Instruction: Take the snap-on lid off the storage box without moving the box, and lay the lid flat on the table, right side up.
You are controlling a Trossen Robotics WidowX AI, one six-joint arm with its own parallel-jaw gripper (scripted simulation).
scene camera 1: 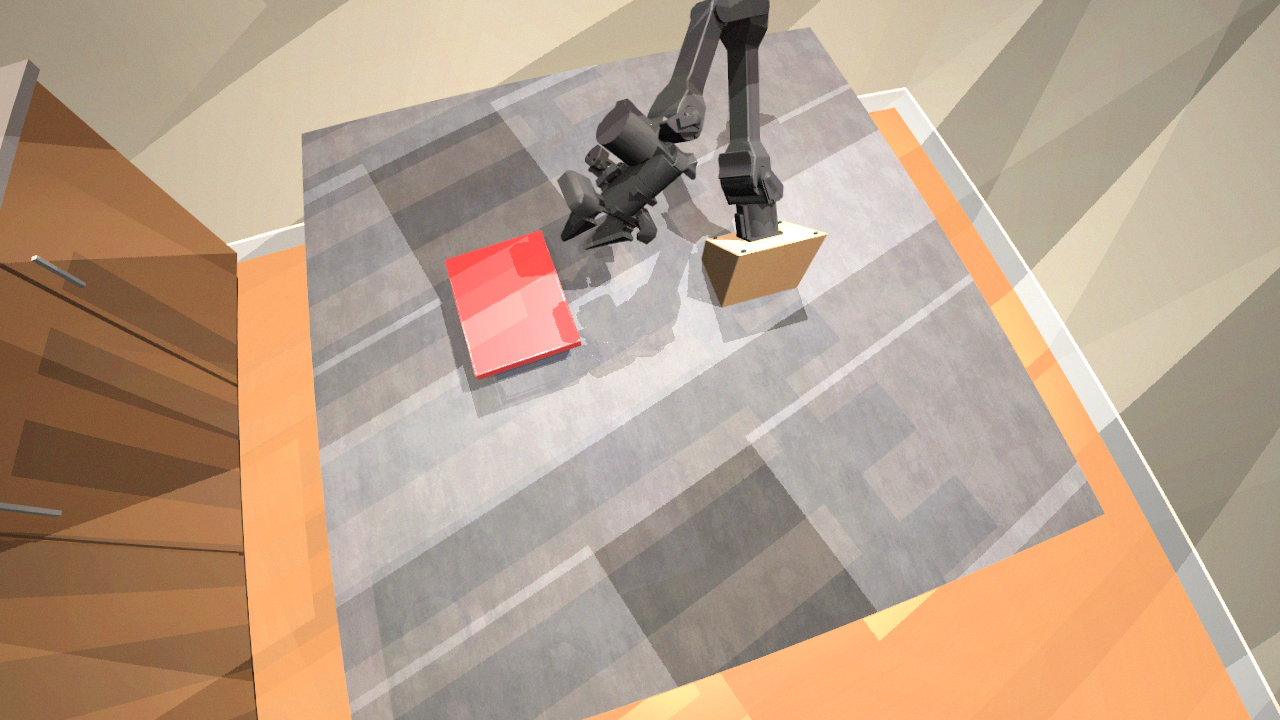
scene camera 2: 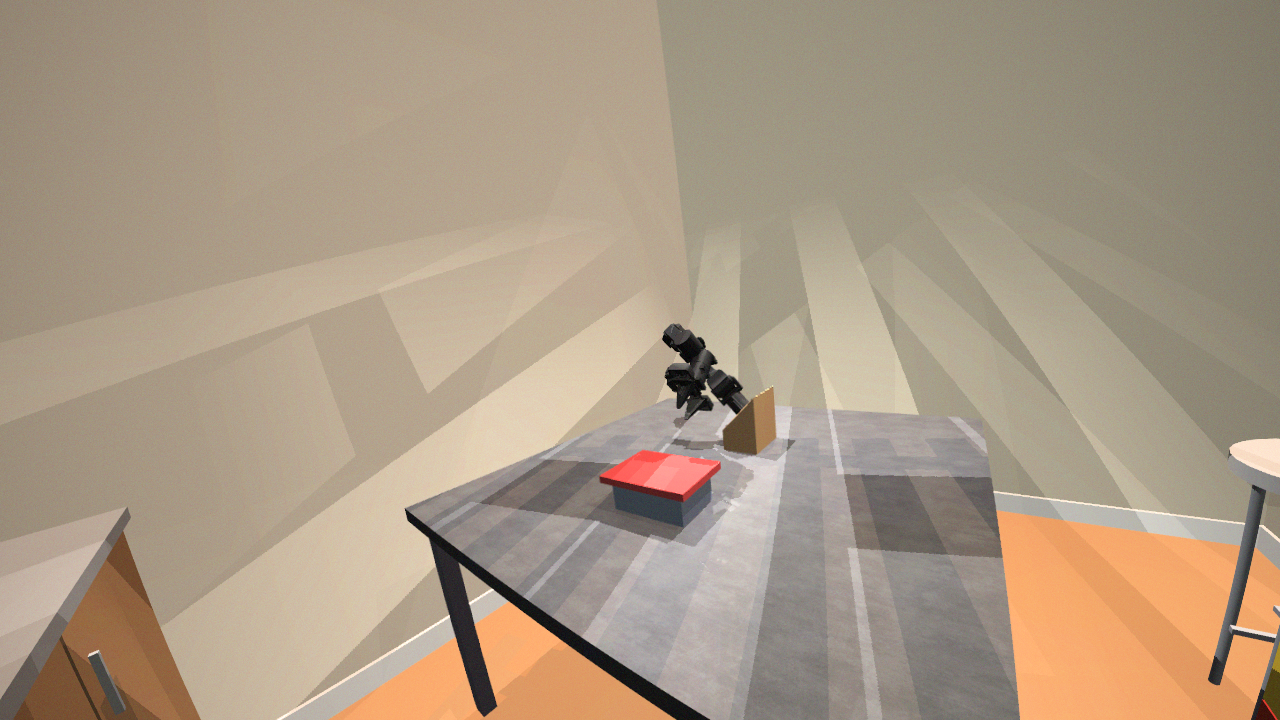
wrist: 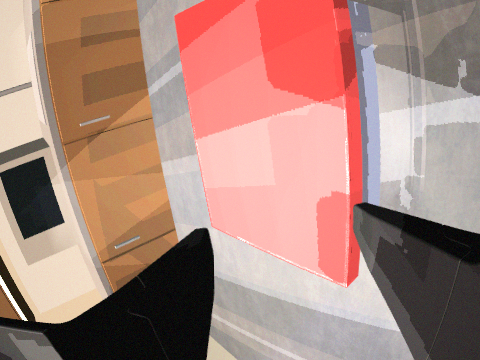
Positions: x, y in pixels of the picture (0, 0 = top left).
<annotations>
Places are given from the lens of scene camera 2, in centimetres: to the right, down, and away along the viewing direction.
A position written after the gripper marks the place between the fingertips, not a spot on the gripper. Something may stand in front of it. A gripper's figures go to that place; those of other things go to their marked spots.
gripper [scene camera 2: 682, 413]: 11, 14, 103
red lid [scene camera 2: 675, 477]: 8, 27, 89
storage box [scene camera 2: 668, 511]: 6, 34, 86
</annotations>
